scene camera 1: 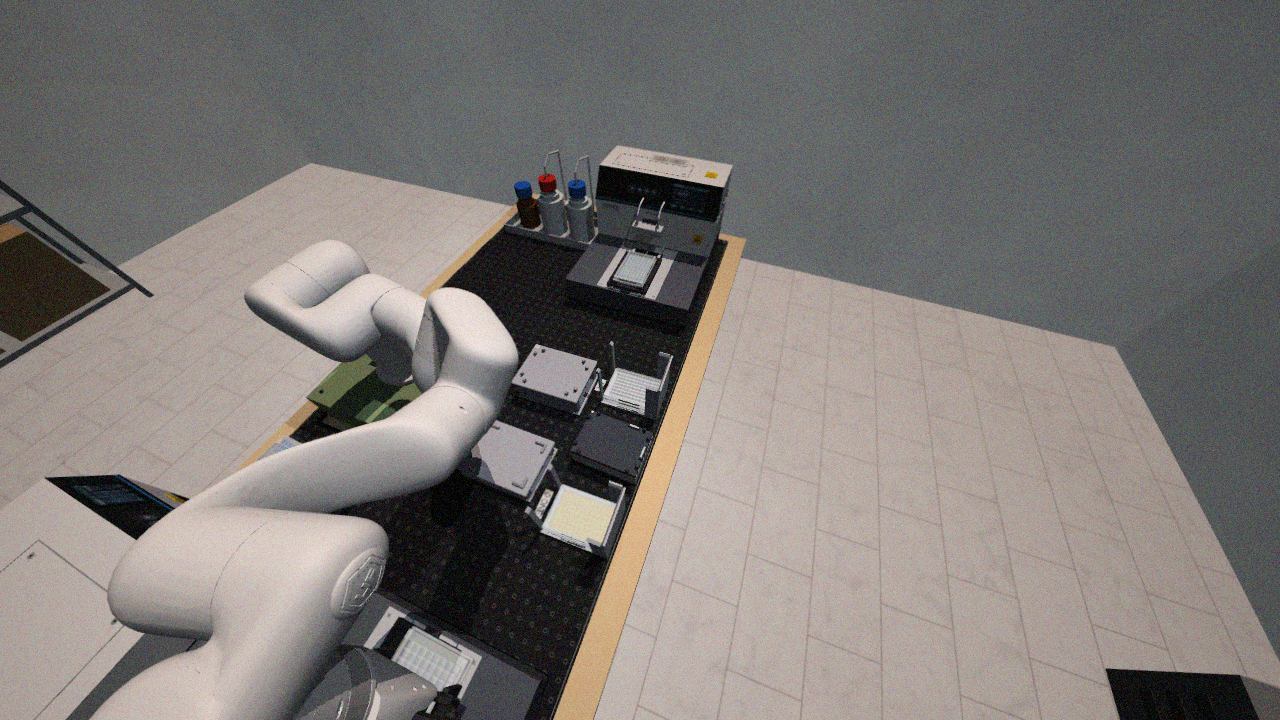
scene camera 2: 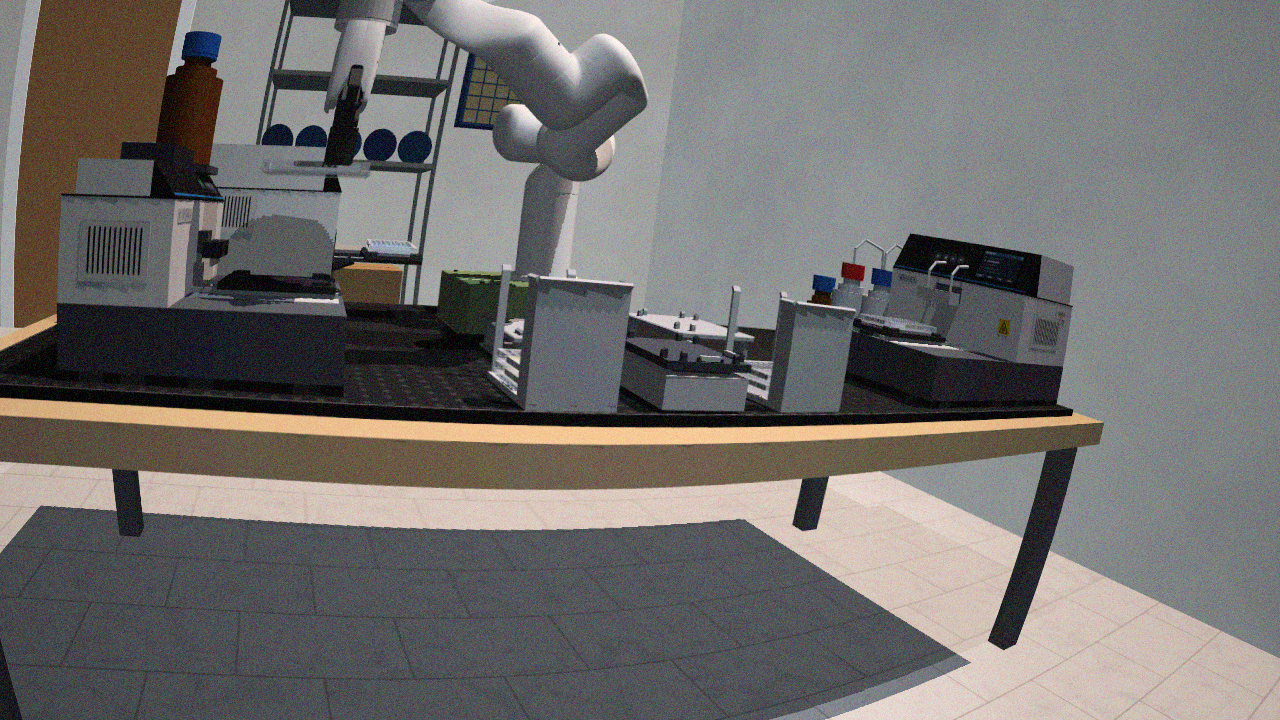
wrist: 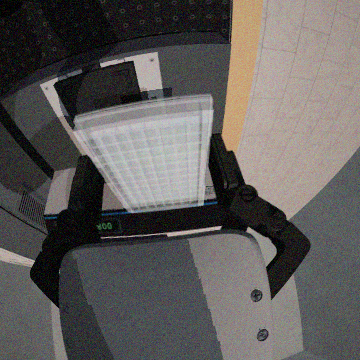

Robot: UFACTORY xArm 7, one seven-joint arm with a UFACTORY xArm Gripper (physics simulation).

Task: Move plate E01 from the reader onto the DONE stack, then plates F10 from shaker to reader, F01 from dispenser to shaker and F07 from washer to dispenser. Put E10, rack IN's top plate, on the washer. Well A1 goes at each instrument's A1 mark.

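Frame: origin at the arm's base, x left, y back, z up, level; centimetres.
Seen in the pictures: gripper, fingertip midpoint: (scene camera 1: 417,683) (scene camera 2: 336,166) (wrist: 149,155); arm's base at its link origin: (scene camera 1: 407,362).
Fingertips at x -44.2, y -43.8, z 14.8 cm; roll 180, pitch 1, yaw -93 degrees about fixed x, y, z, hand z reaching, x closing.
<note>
Pixels of each thing's top centre, then the offset from my fingertips to it. "*": a spot on its surface instead.
- clear lidded well plate at its top centre: (wrist: 155,179) (scene camera 2: 316,162) (scene camera 1: 400,711) dz +0.4, dx -2.5, dy +0.2 cm
- dispenser's dark nest at a spot on its surface: (wrist: 100,87) * dz -13.3, dx -0.1, dy +6.7 cm
- dark-topped platform at a spot on its surface: (scene camera 2: 684,371) * dz -18.4, dx +38.1, dy -13.0 cm
- tall brown bottle at a spot on its surface: (scene camera 2: 189,111) * dz +7.4, dx -21.3, dy +15.5 cm
My gripper (scene camera 2: 342,154) (wrist: 149,155) is shut on a clear lidded well plate (scene camera 1: 434,658) (scene camera 2: 308,168), held level high above the dispenser (scene camera 1: 514,676) (scene camera 2: 134,241) (wrist: 195,75). The plate's number is not readable. The dispenser's dark nest (wrist: 100,87) shows bare behind the held plate. A plate (scene camera 2: 390,246) rests on the reader's extended carrier; the arm mostly covers it in scene camera 1. A plate (scene camera 1: 637,268) (scene camera 2: 899,324) sits on the washer (scene camera 1: 662,205) (scene camera 2: 984,277). One rack (scene camera 1: 617,501) (scene camera 2: 577,344) holds pale yellow plates; another rack (scene camera 1: 664,371) (scene camera 2: 814,353) holds clear ones.
Grey platforms (scene camera 1: 556,376) (scene camera 1: 514,456) and a dark-topped platform (scene camera 1: 611,443) (scene camera 2: 684,371) stand around the racks. A green box (scene camera 1: 358,389) (scene camera 2: 478,300) lies at the rear. The tall brown bottle (scene camera 2: 189,111) stands by the dispenser. Several capped bottles (scene camera 1: 552,210) (scene camera 2: 848,288) stand beside the washer.
</note>
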